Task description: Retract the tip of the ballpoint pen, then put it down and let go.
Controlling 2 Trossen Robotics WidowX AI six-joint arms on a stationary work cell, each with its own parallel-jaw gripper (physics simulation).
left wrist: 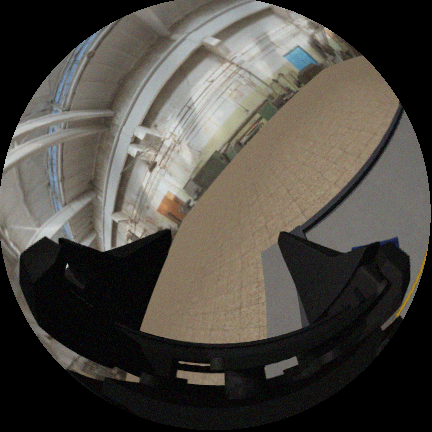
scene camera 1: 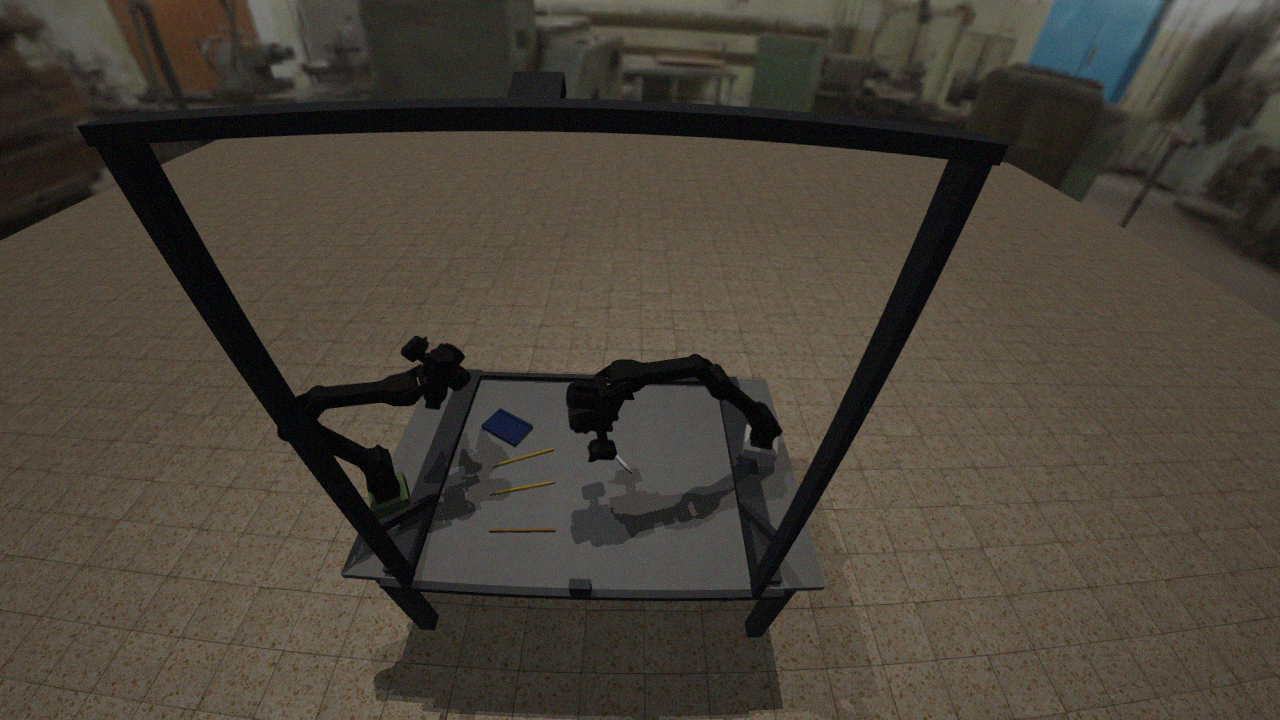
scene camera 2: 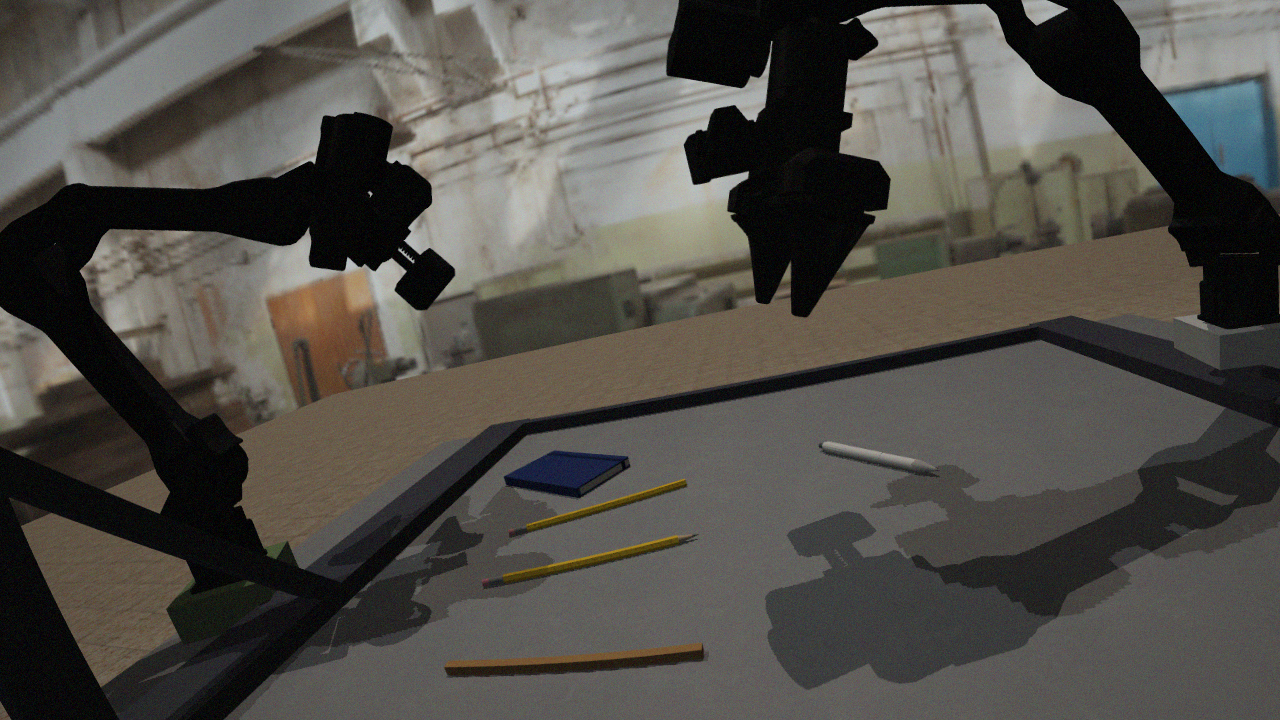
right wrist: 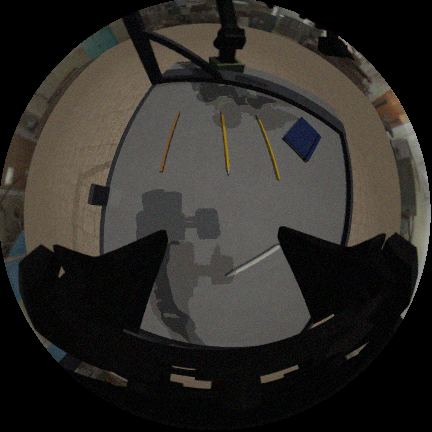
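Pixels of known places: left gripper, fingertip midpoint: (left wrist: 226, 236) (scene camera 2: 402, 250); right gripper, fingertip midpoint: (scene camera 1: 587, 447) (scene camera 2: 779, 309) (right wrist: 223, 234); left arm's base at its link origin: (scene camera 1: 387, 491) (right wrist: 226, 59); right arm's base at its link origin: (scene camera 1: 761, 439) (scene camera 2: 1240, 319).
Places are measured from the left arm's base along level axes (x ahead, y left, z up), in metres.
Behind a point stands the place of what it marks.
Note:
The ballpoint pen (scene camera 1: 623, 463) {z -0.030, x 0.635, y -0.207 m} (scene camera 2: 877, 457) {z -0.032, x 0.627, y -0.180 m} (right wrist: 255, 259) {z -0.030, x 0.627, y -0.168 m} is white and lies flat on the grey table, with its pointed tip toward the right in scene camera 2. In the right wrist view its other end meets the outline of the right-hand finger. Whether the tip is out is too small to tell. My right gripper (scene camera 2: 780, 309) {z 0.138, x 0.516, y -0.222 m} (right wrist: 223, 234) {z 0.138, x 0.516, y -0.222 m} is open and empty, pointing down high above the table near the pen. My left gripper (left wrist: 226, 236) {z 0.283, x 0.259, y 0.178 m} is open and empty, held up beyond the table's left edge, far from the pen.
A blue notebook (scene camera 1: 507, 427) {z -0.028, x 0.379, y 0.088 m} (scene camera 2: 567, 472) {z -0.028, x 0.380, y 0.073 m} (right wrist: 302, 139) {z -0.028, x 0.391, y 0.078 m} lies at the back left of the table. Two yellow pencils and an orange-brown stick (scene camera 1: 522, 530) {z -0.034, x 0.296, y -0.265 m} (scene camera 2: 572, 660) {z -0.033, x 0.299, y -0.266 m} (right wrist: 170, 142) {z -0.036, x 0.310, y -0.265 m} lie in front of it. Dark frame posts (scene camera 1: 868, 394) {z 0.670, x 0.718, y -0.709 m} stand at the table's sides.

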